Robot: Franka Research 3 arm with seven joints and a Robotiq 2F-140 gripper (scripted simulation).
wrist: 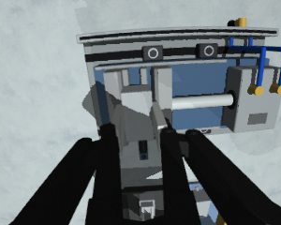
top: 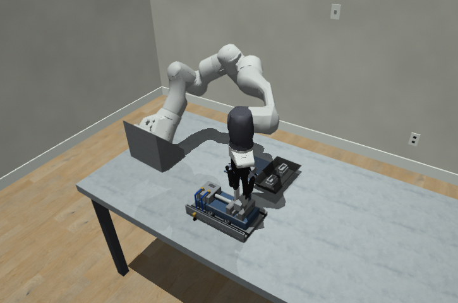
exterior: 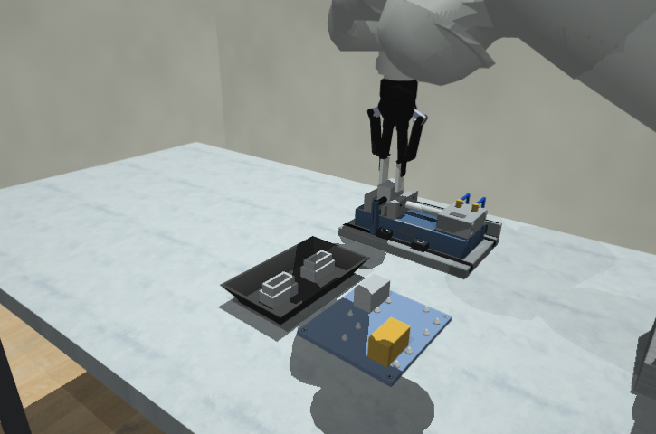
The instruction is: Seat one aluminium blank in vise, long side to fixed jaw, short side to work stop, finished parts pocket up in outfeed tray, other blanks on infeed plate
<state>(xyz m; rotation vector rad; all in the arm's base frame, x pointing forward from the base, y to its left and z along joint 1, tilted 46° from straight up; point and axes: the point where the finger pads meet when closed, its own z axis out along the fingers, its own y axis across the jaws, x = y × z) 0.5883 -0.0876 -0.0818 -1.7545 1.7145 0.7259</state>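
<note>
Right now my hand is 3 cm short of the fixed jaw and 6 cm above it. Round my hand: brass blank: 23 cm behind, 36 cm to the left, 11 cm below.
</note>
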